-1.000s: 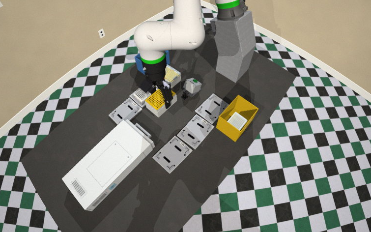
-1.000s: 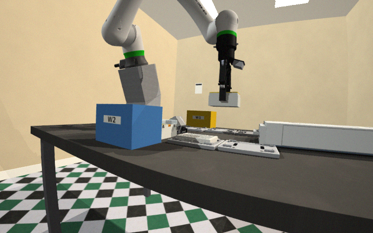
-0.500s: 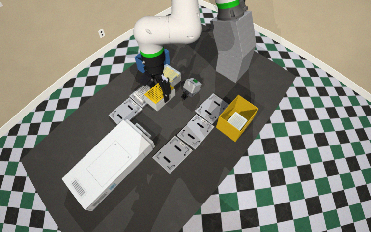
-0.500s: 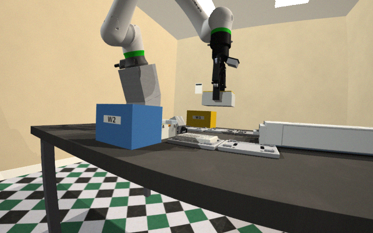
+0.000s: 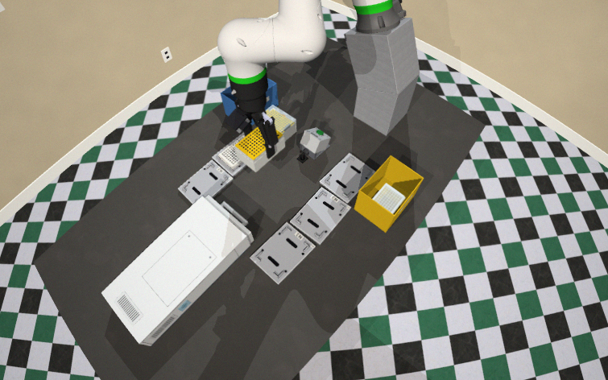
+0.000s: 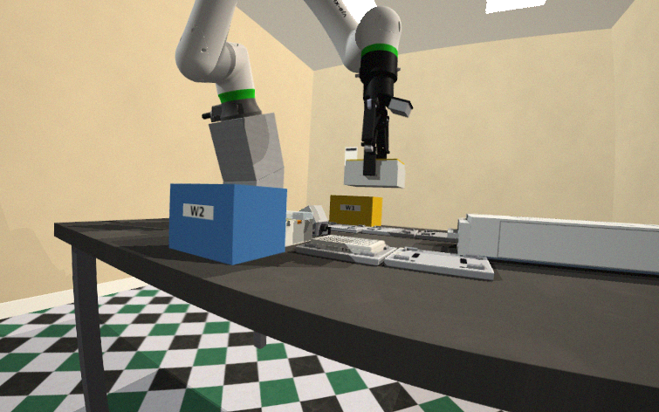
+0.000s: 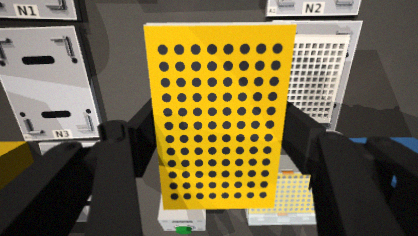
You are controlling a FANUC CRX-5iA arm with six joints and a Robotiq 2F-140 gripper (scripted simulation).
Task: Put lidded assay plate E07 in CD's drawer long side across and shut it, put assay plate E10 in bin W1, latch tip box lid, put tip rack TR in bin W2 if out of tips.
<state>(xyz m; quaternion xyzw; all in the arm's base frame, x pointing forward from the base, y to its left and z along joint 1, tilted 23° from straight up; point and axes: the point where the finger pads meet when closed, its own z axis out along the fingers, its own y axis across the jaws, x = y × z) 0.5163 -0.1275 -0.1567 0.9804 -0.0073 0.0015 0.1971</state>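
My gripper is now 200 mm past the blue bin W2, 270 mm to the left of it and 150 mm above it. Round my hand: DONE key box 210 mm behind, 50 mm to the left, 130 mm below; white plate 10 mm behind, 140 mm to the right, 170 mm below; yellow tip rack TR 10 mm behind, 10 mm to the right, 10 mm below.
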